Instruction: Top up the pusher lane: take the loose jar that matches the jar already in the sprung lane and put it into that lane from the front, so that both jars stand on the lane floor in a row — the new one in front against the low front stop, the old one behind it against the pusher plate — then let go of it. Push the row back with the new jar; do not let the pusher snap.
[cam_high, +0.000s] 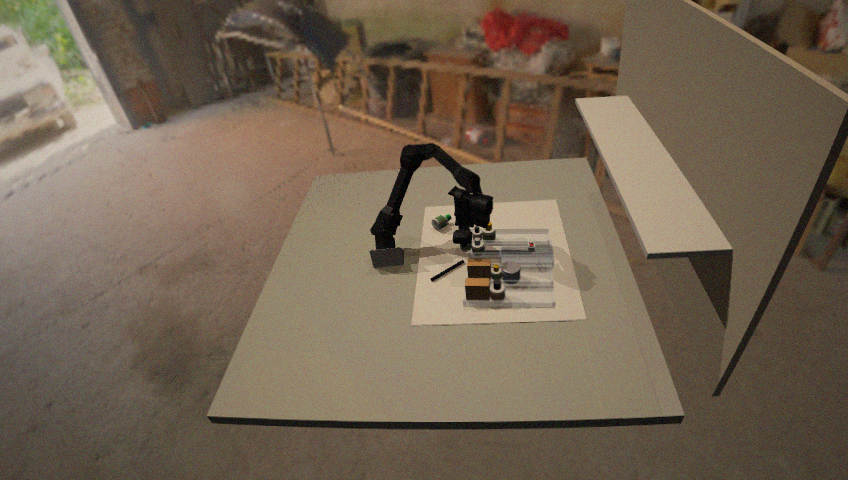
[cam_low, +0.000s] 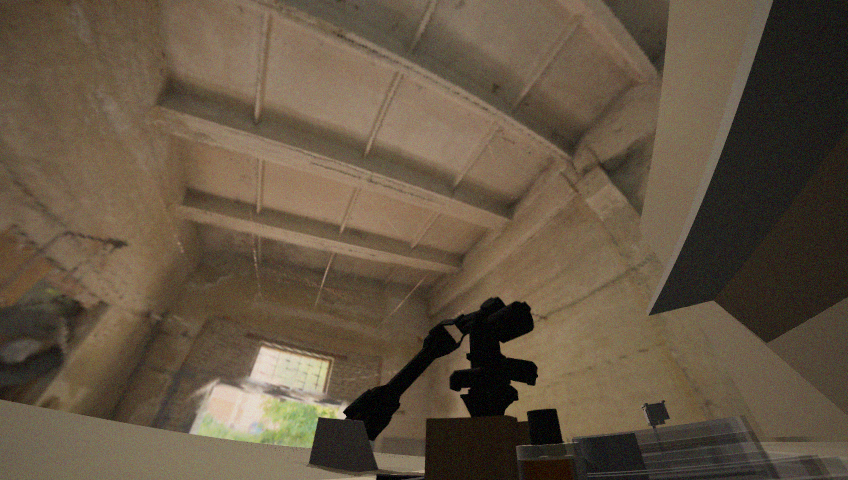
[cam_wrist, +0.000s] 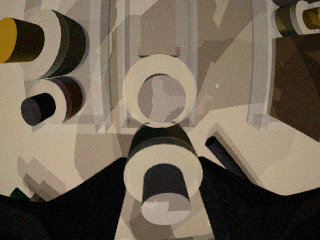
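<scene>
Right now my gripper tip is 8 cm past the black stick, 8 cm to the left of it and 5 cm above it. From my gripper tip the other things lie so: pusher lane (18 cm ahead, 6 cm to the right, 3 cm below); grey cylinder (13 cm ahead, 15 cm to the right, 2 cm below); shelf (54 cm ahead, 7 cm to the right, 31 cm above).
</scene>
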